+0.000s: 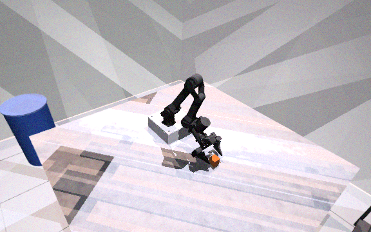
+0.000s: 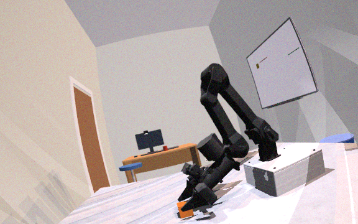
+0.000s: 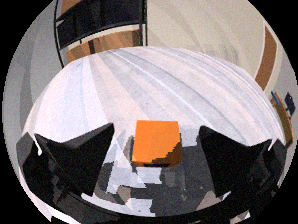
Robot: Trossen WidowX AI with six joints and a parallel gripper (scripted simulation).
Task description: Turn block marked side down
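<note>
My gripper tip is now 2 cm past the orange block and 2 cm above it.
</note>
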